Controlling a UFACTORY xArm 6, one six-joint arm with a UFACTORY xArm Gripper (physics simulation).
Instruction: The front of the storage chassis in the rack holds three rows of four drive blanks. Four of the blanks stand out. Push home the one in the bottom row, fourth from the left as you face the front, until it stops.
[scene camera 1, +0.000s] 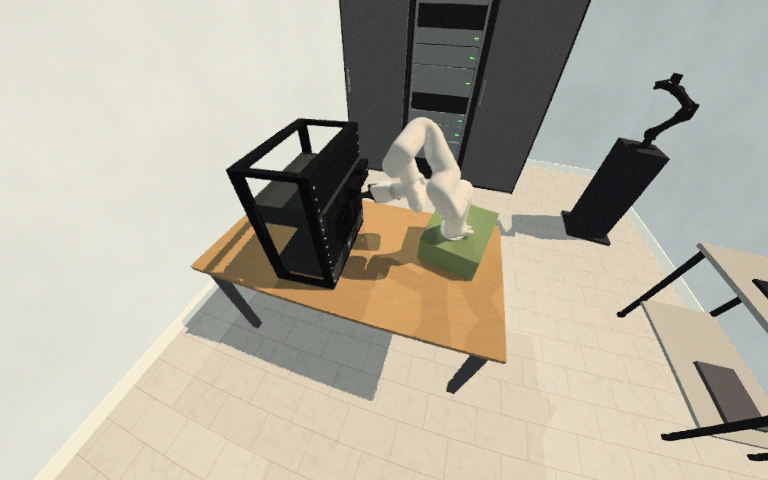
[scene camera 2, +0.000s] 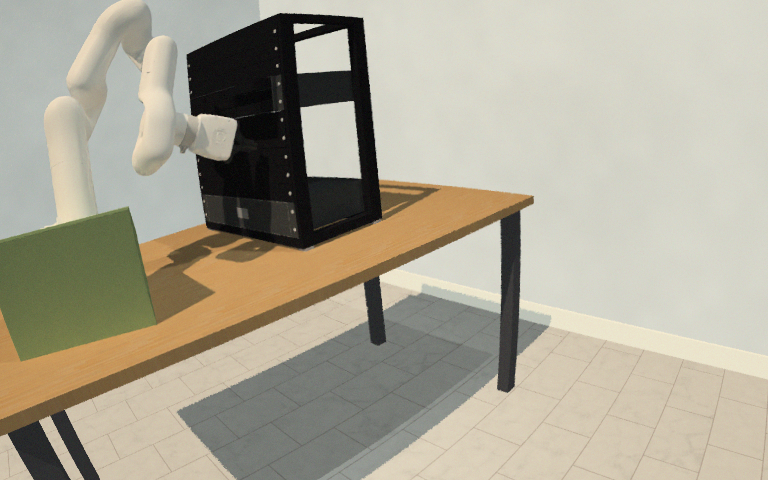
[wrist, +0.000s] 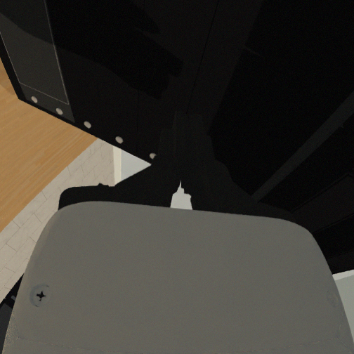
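Where they show: gripper, fingertip midpoint: (scene camera 1: 362, 195) (scene camera 2: 255, 147); arm's base, origin of the base link: (scene camera 1: 453, 229) (scene camera 2: 81, 235).
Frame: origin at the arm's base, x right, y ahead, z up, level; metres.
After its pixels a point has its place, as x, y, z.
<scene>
The black rack (scene camera 1: 318, 226) {-0.435, 0.439, 0.225} (scene camera 2: 298, 169) {0.057, 0.537, 0.026} (wrist: 75, 116) stands on the table. Its front faces the arm. The storage chassis front is very dark, and the rows of blanks cannot be told apart. In scene camera 1, dark parts jut from the rack's front at its far side. The bottom-row fourth blank cannot be made out. My gripper (scene camera 1: 365, 192) {-0.033, 0.472, 0.092} (wrist: 183, 130) is shut and empty, its fingers pointing at the rack front. In the wrist view its dark tips overlap the black front; whether they touch is unclear. In scene camera 2 the fingers are lost against the black.
The arm stands on a green block (scene camera 1: 453, 263) {-0.120, -0.046, -0.105} (scene camera 2: 73, 283) {0.166, -0.041, -0.052} on the wooden table (scene camera 1: 424, 311) {-0.380, 0.019, -0.172} (scene camera 2: 254, 288) {0.173, 0.329, -0.172}. Rack posts with screws edge the front. A tall server cabinet (scene camera 1: 376, 73) stands behind the table. A black pedestal (scene camera 1: 617, 192) with a small dark arm stands at the right.
</scene>
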